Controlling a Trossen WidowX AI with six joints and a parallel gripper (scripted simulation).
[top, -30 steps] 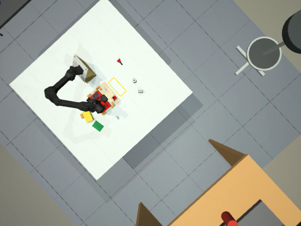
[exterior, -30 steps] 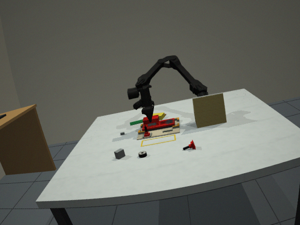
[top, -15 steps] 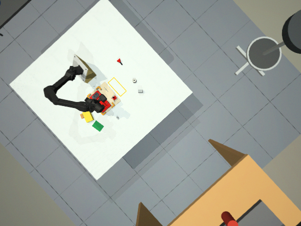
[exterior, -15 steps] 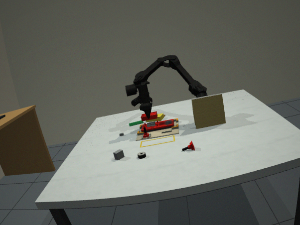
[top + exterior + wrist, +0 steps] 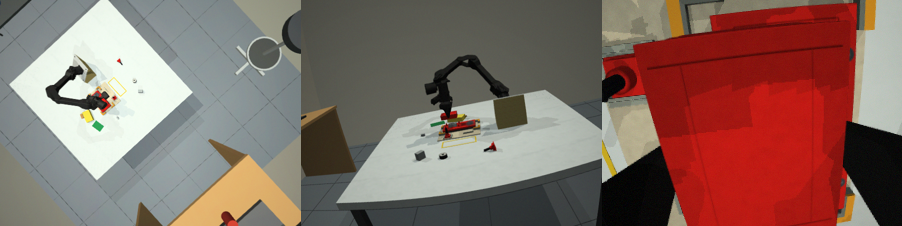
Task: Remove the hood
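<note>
Now: the beige base plate 9 cm below my gripper tip, 4 cm behind it and 1 cm to the right of it. Round my gripper tip: red hood (1 cm above); then green flat piece (21 cm to the right, 13 cm ahead, 10 cm below); then yellow block (22 cm to the right, 9 cm below).
</note>
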